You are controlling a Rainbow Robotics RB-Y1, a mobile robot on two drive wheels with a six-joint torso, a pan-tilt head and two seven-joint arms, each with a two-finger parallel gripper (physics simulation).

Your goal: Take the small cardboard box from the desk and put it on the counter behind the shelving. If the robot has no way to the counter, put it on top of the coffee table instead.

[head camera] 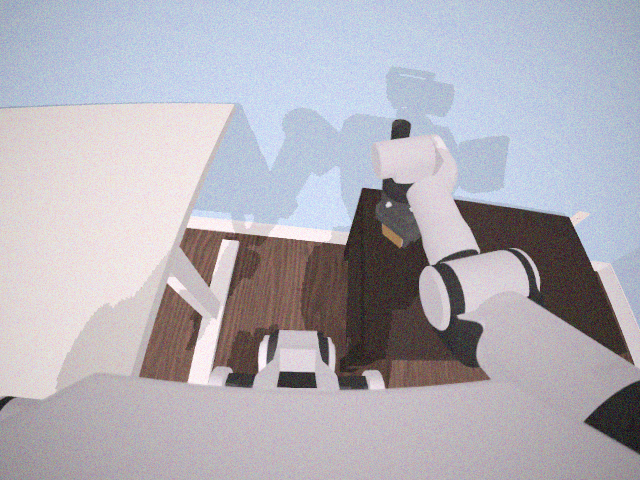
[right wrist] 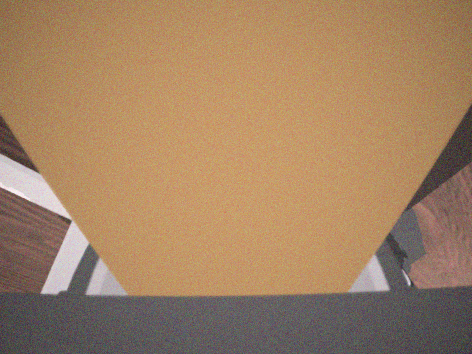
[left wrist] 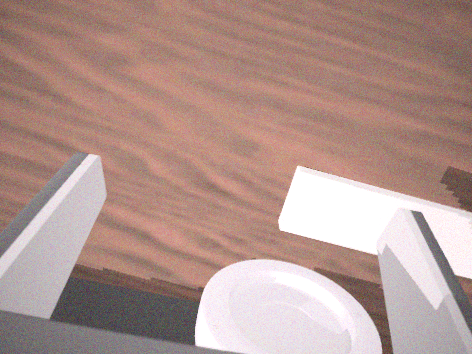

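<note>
The small cardboard box point(head camera: 391, 235) point(right wrist: 240, 125) is orange-brown and fills most of the right wrist view. My right gripper point(head camera: 397, 227) point(right wrist: 239, 280) is shut on it, with a finger at each side. In the head view the gripper and box show in front of a dark brown piece of furniture point(head camera: 522, 242); the height between them is hard to tell. My left gripper point(left wrist: 246, 201) is open and empty above the wooden floor. Which furniture is the desk, counter, shelving or coffee table, I cannot tell.
A pale table top point(head camera: 103, 206) on a white frame point(head camera: 222, 279) stands at the left. Brown wooden floor point(head camera: 279, 273) lies between it and the dark furniture. A pale blue wall point(head camera: 155, 51) is ahead. A white round part point(left wrist: 285, 315) shows low in the left wrist view.
</note>
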